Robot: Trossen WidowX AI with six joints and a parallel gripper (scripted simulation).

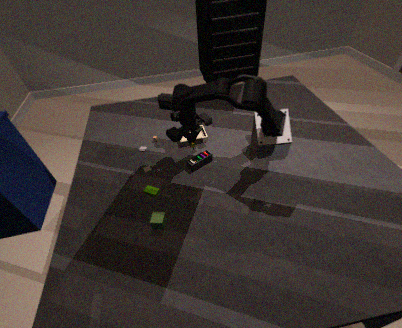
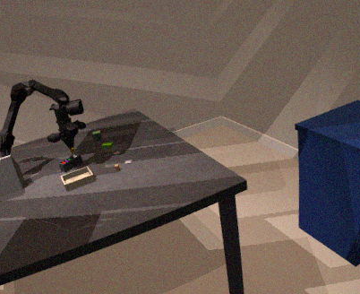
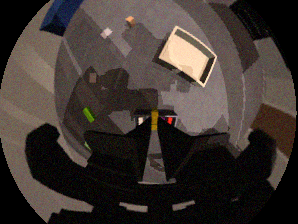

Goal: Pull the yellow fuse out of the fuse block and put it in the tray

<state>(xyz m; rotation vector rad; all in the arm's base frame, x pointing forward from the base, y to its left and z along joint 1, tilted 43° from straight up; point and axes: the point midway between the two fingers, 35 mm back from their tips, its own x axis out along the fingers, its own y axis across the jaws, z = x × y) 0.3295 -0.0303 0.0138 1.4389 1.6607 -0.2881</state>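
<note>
The small tray is 2 cm behind my gripper tip, 16 cm to the right of it and 9 cm below it. From my gripper tip the other things lie so: yellow fuse: 1 cm below; then green cube: 16 cm ahead, 29 cm to the left, 8 cm below; then flat green piece: 19 cm ahead, 14 cm to the left, 9 cm below.
</note>
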